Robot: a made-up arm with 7 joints.
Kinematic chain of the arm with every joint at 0, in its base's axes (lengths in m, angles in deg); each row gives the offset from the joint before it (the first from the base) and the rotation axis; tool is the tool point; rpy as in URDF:
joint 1: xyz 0 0 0.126 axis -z
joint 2: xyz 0 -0.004 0.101 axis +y
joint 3: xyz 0 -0.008 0.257 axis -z
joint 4: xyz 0 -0.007 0.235 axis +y
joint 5: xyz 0 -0.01 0.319 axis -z
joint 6: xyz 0 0 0.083 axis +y
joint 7: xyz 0 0 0.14 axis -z
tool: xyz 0 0 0 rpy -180 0 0
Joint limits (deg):
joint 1: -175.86..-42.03
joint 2: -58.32..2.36
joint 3: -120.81..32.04
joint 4: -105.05..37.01
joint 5: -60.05..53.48
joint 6: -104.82..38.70
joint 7: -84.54..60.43
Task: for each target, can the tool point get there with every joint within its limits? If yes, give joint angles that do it. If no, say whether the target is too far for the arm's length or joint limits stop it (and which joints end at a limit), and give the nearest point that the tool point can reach.
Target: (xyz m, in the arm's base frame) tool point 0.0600 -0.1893 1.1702
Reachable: yes | joints -108.20 -8.36 9.19 8.18 9.57 -67.06 26.70
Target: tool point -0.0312 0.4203 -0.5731
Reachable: no: joint limits stop it (at a limit: joint 1, joint 2, joint 4) | nearest point 0.4356 0.2166 0.0422 | short by 0.799 m
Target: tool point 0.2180 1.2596 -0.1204
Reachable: no: too far | nearest point 0.3866 0.4791 0.2769 | short by 0.892 m
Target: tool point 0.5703 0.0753 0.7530
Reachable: yes | joints -115.31 -22.29 -89.96 -81.16 -42.96 -12.24 -18.07
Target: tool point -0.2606 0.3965 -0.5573
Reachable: no: joint limits stop it (at a limit: joint 1, joint 2, joint 3, joint 4) | nearest point -0.4624 -0.1179 0.0401 | short by 0.814 m
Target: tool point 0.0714 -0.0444 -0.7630
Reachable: no: joint limits stop it (at a limit: joint 2, joint 4) | nearest point 0.3985 -0.2478 -0.0242 | short by 0.833 m
